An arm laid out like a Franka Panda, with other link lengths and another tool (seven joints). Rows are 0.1 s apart.
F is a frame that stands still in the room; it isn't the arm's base.
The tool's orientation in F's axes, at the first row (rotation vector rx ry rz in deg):
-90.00, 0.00, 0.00
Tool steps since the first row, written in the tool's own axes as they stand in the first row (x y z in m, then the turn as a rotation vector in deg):
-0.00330, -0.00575, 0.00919, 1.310, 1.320, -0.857
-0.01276, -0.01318, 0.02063, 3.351, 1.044, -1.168
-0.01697, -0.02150, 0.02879, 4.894, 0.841, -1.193
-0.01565, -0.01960, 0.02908, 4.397, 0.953, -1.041
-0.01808, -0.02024, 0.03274, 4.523, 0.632, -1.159
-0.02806, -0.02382, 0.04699, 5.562, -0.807, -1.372
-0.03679, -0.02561, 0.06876, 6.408, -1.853, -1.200
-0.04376, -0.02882, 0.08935, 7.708, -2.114, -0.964
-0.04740, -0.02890, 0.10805, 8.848, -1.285, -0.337
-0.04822, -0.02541, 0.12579, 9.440, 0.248, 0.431
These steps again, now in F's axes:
-0.00330, 0.00919, 0.00575, 1.310, -0.857, -1.320
-0.01276, 0.02063, 0.01318, 3.351, -1.168, -1.044
-0.01697, 0.02879, 0.02150, 4.894, -1.193, -0.841
-0.01565, 0.02908, 0.01960, 4.397, -1.041, -0.953
-0.01808, 0.03274, 0.02024, 4.523, -1.159, -0.632
-0.02806, 0.04699, 0.02382, 5.562, -1.372, 0.807
-0.03679, 0.06876, 0.02561, 6.408, -1.200, 1.853
-0.04376, 0.08935, 0.02882, 7.708, -0.964, 2.114
-0.04740, 0.10805, 0.02890, 8.848, -0.337, 1.285
-0.04822, 0.12579, 0.02541, 9.440, 0.431, -0.248

